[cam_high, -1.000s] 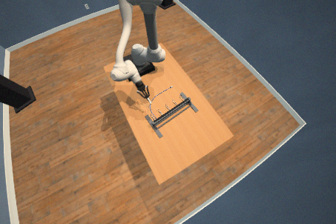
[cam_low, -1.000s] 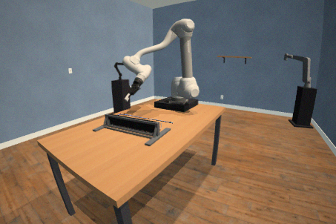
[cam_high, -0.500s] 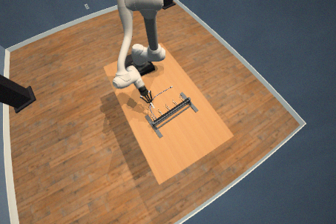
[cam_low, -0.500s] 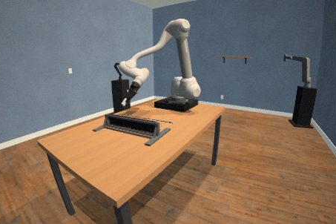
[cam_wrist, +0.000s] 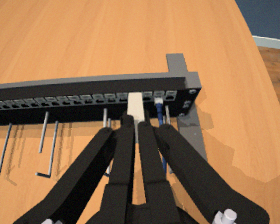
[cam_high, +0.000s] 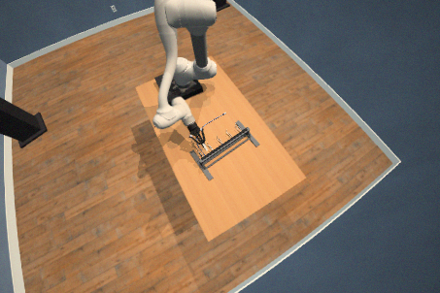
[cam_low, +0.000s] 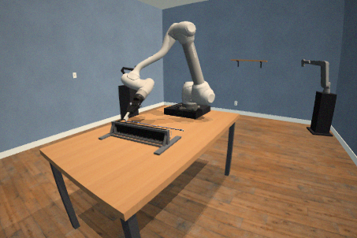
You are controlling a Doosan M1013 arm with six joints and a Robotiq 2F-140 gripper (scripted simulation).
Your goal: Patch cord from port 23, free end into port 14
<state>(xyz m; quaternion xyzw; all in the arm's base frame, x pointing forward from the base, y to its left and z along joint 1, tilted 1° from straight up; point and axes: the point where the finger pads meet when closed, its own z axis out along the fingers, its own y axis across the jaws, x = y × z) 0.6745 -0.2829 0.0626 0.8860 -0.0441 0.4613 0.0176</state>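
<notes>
My hand is 180 mm past the free end of patch cord, 380 mm to the right of it and 120 mm above it.
</notes>
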